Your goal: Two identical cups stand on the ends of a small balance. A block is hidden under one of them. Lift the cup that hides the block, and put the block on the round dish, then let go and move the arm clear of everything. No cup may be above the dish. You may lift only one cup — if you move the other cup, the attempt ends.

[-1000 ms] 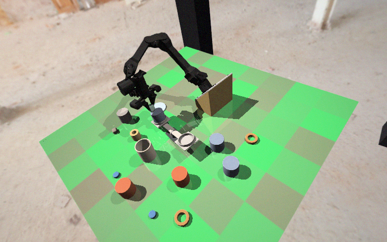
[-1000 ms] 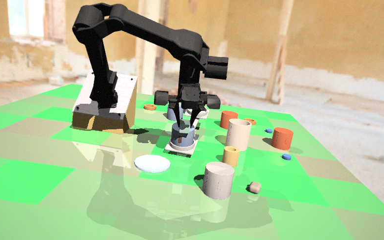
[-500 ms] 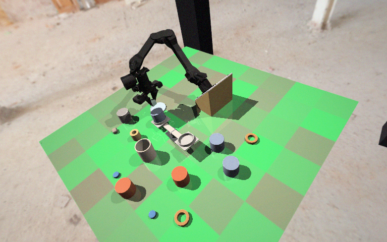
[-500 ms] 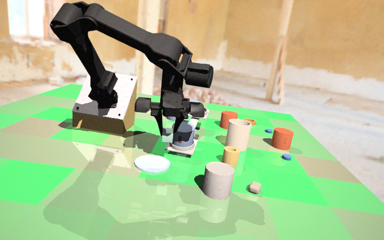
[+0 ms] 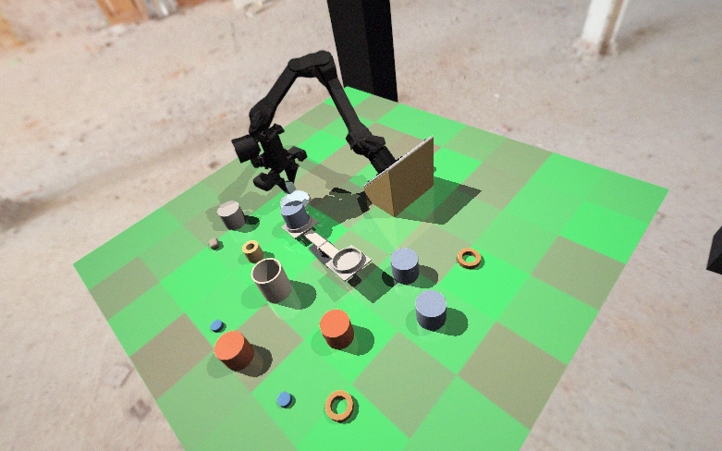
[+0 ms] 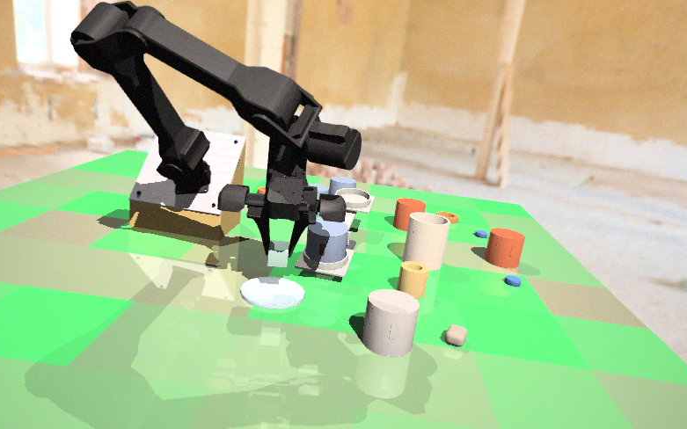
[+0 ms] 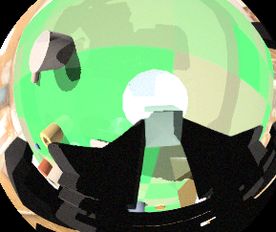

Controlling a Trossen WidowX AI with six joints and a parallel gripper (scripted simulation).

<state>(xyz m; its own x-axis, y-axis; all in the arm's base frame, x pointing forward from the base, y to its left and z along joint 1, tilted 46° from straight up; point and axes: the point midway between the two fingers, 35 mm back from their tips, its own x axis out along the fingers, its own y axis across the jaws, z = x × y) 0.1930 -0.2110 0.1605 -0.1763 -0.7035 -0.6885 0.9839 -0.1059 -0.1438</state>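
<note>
Now: the round pale dish 6 cm below my gripper tip. The rest, counted from my gripper tip: pale green block right at my gripper tip.
</note>
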